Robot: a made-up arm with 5 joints. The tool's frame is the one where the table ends.
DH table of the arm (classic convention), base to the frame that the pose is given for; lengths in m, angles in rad. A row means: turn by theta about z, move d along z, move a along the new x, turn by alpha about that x. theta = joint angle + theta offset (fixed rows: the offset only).
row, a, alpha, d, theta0
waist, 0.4, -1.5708, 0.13, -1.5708
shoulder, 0.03, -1.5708, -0.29, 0
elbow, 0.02, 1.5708, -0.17, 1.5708
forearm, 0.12, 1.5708, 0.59, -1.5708
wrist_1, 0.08, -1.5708, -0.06, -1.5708
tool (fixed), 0, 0, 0.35, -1.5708
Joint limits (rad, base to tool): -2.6..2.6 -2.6..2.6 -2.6..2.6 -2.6..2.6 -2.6..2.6
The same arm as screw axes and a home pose.
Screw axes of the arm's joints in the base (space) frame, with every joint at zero. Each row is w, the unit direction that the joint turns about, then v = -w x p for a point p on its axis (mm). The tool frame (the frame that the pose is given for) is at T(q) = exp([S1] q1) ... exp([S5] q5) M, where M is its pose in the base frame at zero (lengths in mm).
S1 = (0, 0, 1, 0, 0, 0)
S2 = (1, 0, 0, 0, 130, 400)
S3 = (0, 0, -1, 430, -290, 0)
S4 = (0, -1, 0, 300, 0, 310)
S5 = (1, 0, 0, 0, 420, 1020)
M =
1 0.000007 0.000007 -370
-0.000007 1 0.000007 -940
-0.000007 -0.000007 1 770
0 0 0 1
Joint limits (deg, base to tool): -148.97..148.97 -148.97..148.97 -148.97..148.97 -148.97..148.97 -148.97..148.97

